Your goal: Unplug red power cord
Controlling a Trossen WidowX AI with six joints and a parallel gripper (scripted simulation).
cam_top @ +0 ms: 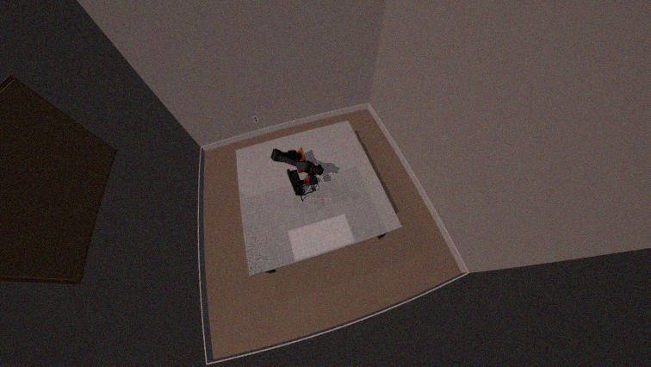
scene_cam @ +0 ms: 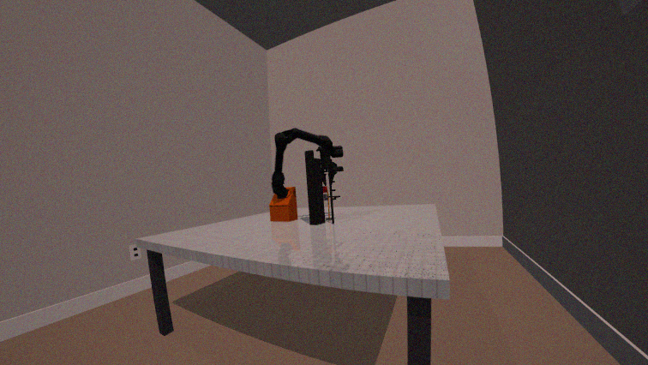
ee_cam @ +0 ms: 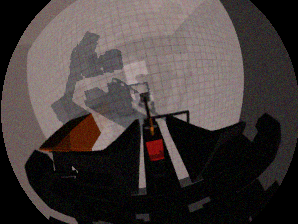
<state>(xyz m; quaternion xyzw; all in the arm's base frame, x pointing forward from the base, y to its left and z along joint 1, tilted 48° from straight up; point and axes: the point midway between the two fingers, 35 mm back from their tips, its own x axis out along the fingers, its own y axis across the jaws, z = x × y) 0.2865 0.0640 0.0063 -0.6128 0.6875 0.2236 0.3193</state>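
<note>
The red plug lies 80 mm to the right of my gripper tip, 10 mm below it and 10 mm behind it.
</note>
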